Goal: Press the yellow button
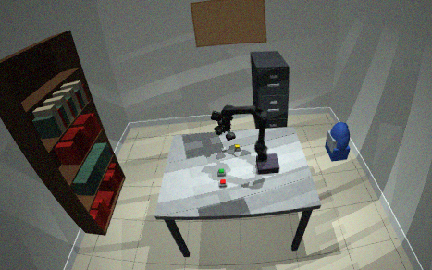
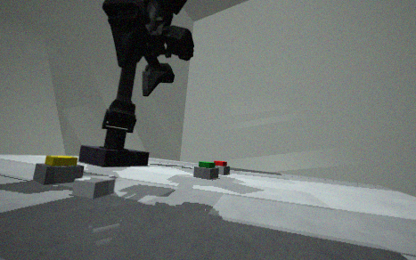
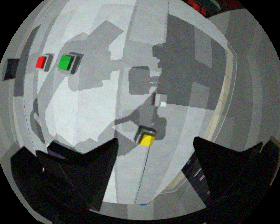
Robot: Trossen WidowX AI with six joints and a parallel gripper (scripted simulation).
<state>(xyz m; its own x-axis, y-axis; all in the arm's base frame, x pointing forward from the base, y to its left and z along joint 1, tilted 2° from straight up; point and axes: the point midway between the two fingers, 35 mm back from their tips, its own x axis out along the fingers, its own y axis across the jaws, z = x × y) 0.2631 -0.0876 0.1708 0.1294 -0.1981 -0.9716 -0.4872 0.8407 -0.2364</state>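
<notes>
Right now the yellow button is 60 mm behind my gripper tip, 70 mm to the right of it and 150 mm below it. From my gripper tip the other things lie so: white block: 40 mm ahead, 50 mm to the right, 170 mm below; then red button: 10 mm behind, 310 mm to the left, 150 mm below; then green button: 20 mm ahead, 210 mm to the left, 150 mm below.
</notes>
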